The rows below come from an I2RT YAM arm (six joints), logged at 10 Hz.
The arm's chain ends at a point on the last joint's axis. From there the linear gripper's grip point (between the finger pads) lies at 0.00 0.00 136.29 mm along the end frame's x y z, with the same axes.
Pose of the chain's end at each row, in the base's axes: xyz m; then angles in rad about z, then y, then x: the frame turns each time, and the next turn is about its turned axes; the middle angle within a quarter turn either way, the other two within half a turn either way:
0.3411, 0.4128, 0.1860, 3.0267, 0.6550, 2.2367
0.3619, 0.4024, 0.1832, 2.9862, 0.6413, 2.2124
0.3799, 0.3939, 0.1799, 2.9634, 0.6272, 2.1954
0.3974, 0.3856, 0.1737, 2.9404, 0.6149, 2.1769
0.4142, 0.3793, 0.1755, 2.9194, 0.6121, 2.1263
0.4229, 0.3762, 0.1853, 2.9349, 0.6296, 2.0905
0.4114, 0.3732, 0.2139, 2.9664, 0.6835, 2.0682
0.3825, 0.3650, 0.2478, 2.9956, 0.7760, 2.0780
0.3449, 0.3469, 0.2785, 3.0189, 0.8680, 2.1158
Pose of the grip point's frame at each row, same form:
0.4043, 0.5134, 0.1192, 3.0267, 0.6550, 2.2367
0.4270, 0.5027, 0.1178, 2.9862, 0.6413, 2.2124
0.4455, 0.4944, 0.1154, 2.9634, 0.6272, 2.1954
0.4637, 0.4864, 0.1103, 2.9404, 0.6149, 2.1769
0.4800, 0.4831, 0.1167, 2.9194, 0.6121, 2.1263
0.4862, 0.4838, 0.1306, 2.9349, 0.6296, 2.0905
0.4727, 0.4840, 0.1635, 2.9664, 0.6835, 2.0682
0.4457, 0.4761, 0.2006, 2.9956, 0.7760, 2.0780
0.4127, 0.4560, 0.2328, 3.0189, 0.8680, 2.1158

